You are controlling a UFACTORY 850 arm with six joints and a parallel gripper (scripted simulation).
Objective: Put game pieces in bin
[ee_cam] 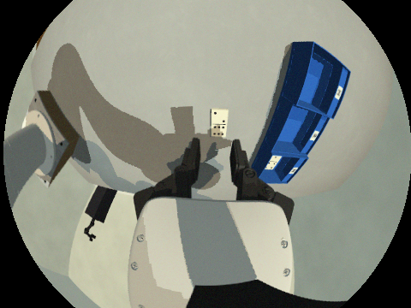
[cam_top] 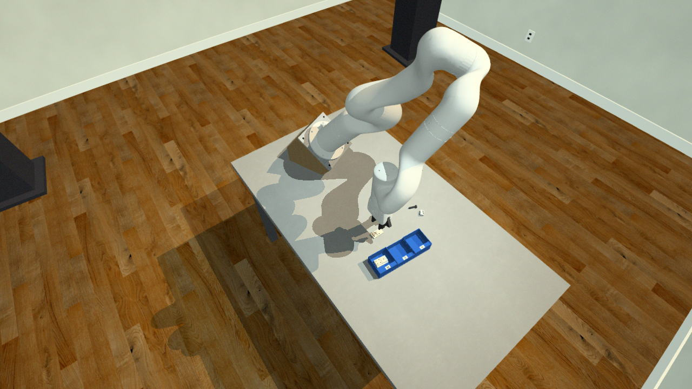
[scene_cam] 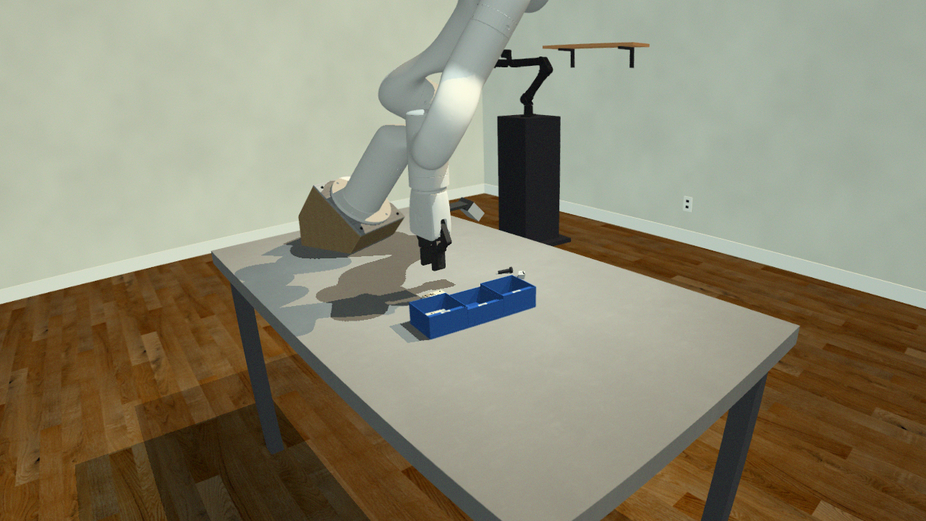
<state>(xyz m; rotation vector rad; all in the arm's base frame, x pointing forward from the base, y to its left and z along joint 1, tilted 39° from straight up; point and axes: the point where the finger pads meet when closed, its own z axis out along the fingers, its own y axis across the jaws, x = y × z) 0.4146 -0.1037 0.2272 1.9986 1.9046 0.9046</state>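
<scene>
Right now my hand is 130 mm short of the white domino, 80 mm above it and 70 mm to the left of it. Round my hand: blue three-part bin 140 mm ahead, 70 mm below, 20 mm to the left; white part 230 mm to the left, 80 mm below, 20 mm ahead; black bolt 220 mm to the left, 80 mm below, 20 mm behind.
</scene>
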